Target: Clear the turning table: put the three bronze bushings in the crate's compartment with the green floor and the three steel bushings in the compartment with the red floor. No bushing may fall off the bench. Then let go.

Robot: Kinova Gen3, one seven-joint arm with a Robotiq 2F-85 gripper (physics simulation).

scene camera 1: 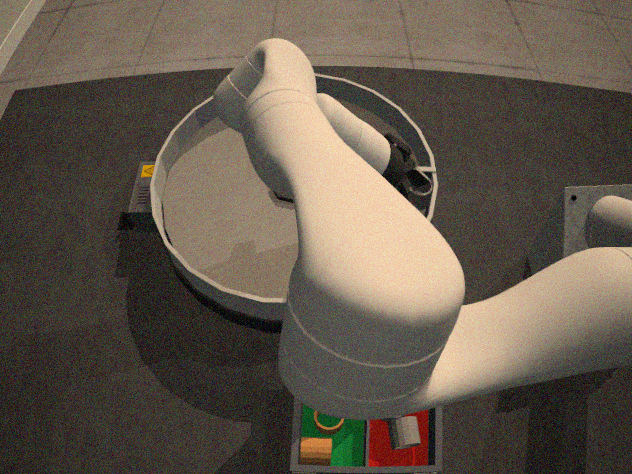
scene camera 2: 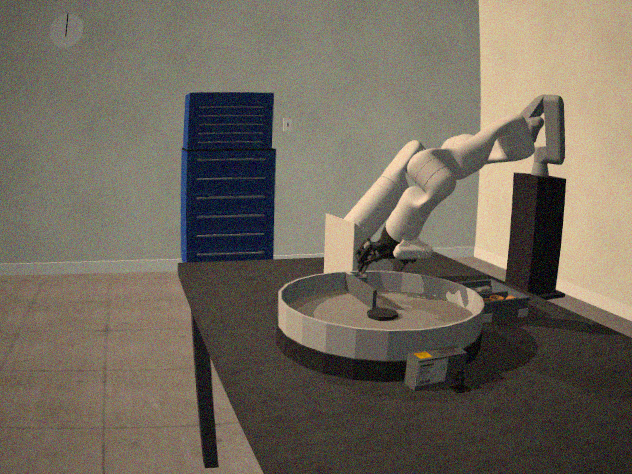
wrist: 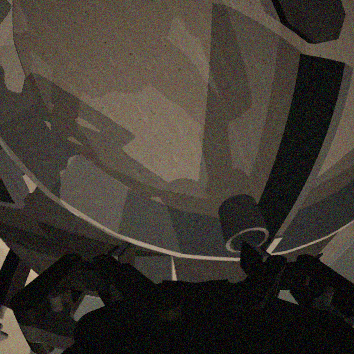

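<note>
Scene camera 1 gives you my gripper (scene camera 1: 427,210). In scene camera 2 there's a crate (scene camera 2: 516,307), and my gripper (scene camera 2: 378,270) is in there with it. The wrist view has my gripper (wrist: 188,254) as well.
</note>
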